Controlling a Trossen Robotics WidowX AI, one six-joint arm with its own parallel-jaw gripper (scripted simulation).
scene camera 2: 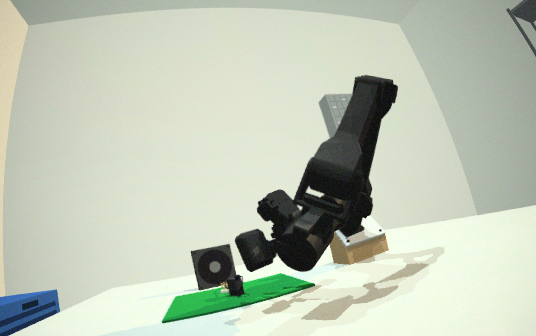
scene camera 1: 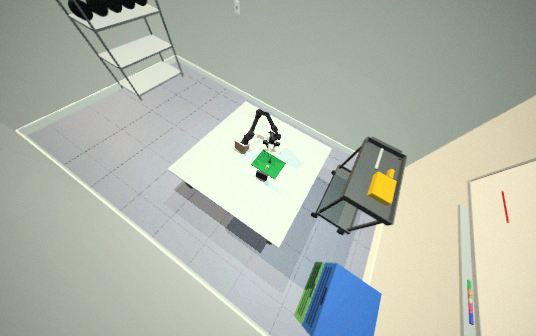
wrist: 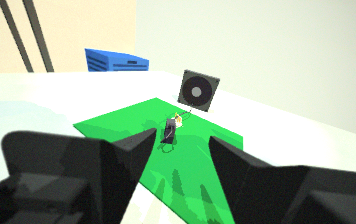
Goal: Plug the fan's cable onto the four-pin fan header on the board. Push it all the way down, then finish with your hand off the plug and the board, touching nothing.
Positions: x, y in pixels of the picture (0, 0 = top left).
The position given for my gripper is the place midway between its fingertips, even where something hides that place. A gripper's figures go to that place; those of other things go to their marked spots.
Labels:
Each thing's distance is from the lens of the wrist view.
my gripper point(wrist: 183, 136): 11 cm
black square fan point(wrist: 198, 89): 39 cm

